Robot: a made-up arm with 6 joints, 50 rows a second.
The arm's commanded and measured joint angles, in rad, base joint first. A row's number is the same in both.
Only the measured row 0 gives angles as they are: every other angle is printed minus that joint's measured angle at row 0.
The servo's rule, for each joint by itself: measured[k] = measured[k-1] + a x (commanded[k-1-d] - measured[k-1]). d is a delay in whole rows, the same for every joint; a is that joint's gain. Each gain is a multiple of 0.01, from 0.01 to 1. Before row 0 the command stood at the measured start. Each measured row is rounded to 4 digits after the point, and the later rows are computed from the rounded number. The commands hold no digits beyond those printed.
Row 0, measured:
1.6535, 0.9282, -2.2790, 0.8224, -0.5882, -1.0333
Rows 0 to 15, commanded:
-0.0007, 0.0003, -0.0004, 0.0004, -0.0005, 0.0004
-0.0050, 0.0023, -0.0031, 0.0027, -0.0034, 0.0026
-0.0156, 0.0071, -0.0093, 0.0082, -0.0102, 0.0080
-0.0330, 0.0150, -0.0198, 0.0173, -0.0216, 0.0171
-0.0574, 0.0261, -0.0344, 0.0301, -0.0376, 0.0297
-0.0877, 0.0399, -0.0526, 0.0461, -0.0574, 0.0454
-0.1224, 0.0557, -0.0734, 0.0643, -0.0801, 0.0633
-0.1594, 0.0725, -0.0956, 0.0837, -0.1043, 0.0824
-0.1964, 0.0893, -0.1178, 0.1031, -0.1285, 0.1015
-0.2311, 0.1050, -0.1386, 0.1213, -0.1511, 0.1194
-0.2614, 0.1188, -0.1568, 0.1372, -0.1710, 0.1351
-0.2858, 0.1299, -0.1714, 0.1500, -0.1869, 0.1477
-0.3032, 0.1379, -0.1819, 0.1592, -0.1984, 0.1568
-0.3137, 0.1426, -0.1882, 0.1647, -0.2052, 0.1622
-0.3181, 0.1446, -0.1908, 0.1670, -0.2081, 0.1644
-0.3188, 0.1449, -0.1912, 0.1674, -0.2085, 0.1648
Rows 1 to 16, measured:
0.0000, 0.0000, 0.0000, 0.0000, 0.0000, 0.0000
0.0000, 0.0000, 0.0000, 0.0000, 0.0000, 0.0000
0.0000, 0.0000, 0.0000, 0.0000, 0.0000, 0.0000
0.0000, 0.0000, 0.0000, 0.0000, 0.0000, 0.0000
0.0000, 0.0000, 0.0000, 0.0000, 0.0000, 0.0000
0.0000, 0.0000, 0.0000, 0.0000, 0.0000, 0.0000
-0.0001, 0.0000, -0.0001, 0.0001, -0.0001, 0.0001
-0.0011, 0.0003, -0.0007, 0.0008, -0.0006, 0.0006
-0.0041, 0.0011, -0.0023, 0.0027, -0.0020, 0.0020
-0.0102, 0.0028, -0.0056, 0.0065, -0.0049, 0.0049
-0.0201, 0.0056, -0.0111, 0.0126, -0.0098, 0.0096
-0.0343, 0.0097, -0.0190, 0.0213, -0.0169, 0.0164
-0.0528, 0.0152, -0.0293, 0.0325, -0.0264, 0.0253
-0.0752, 0.0221, -0.0419, 0.0458, -0.0381, 0.0361
-0.1007, 0.0302, -0.0563, 0.0607, -0.0517, 0.0485
-0.1281, 0.0392, -0.0719, 0.0765, -0.0666, 0.0620
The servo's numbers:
d 6
a 0.21 0.12 0.19 0.26 0.15 0.19

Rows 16 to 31, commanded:
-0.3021, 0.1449, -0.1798, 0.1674, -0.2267, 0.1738
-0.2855, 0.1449, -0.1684, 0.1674, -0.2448, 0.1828
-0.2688, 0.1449, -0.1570, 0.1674, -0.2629, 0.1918
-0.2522, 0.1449, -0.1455, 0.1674, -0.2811, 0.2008
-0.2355, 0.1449, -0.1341, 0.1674, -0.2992, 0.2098
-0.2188, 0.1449, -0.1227, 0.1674, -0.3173, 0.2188
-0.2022, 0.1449, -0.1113, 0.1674, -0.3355, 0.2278
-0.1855, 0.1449, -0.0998, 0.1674, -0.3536, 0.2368
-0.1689, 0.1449, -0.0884, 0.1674, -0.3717, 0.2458
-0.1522, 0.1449, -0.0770, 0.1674, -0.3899, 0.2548
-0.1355, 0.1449, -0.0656, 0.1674, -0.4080, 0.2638
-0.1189, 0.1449, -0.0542, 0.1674, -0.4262, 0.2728
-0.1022, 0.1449, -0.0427, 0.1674, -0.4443, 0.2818
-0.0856, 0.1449, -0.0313, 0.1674, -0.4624, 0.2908
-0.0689, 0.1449, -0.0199, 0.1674, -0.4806, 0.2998
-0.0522, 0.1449, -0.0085, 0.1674, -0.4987, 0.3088
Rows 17 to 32, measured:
-0.1561, 0.0488, -0.0880, 0.0923, -0.0823, 0.0759
-0.1833, 0.0585, -0.1038, 0.1073, -0.0980, 0.0895
-0.2085, 0.0680, -0.1186, 0.1208, -0.1131, 0.1023
-0.2306, 0.0770, -0.1318, 0.1322, -0.1269, 0.1137
-0.2490, 0.0851, -0.1430, 0.1412, -0.1391, 0.1233
-0.2637, 0.0923, -0.1522, 0.1480, -0.1495, 0.1312
-0.2718, 0.0986, -0.1574, 0.1530, -0.1611, 0.1393
-0.2747, 0.1042, -0.1595, 0.1567, -0.1737, 0.1476
-0.2735, 0.1091, -0.1590, 0.1595, -0.1871, 0.1560
-0.2690, 0.1134, -0.1564, 0.1616, -0.2012, 0.1645
-0.2620, 0.1172, -0.1522, 0.1631, -0.2159, 0.1731
-0.2529, 0.1205, -0.1466, 0.1642, -0.2311, 0.1818
-0.2423, 0.1234, -0.1399, 0.1650, -0.2468, 0.1905
-0.2304, 0.1260, -0.1323, 0.1656, -0.2628, 0.1993
-0.2175, 0.1283, -0.1240, 0.1661, -0.2791, 0.2081
-0.2038, 0.1303, -0.1151, 0.1664, -0.2957, 0.2170

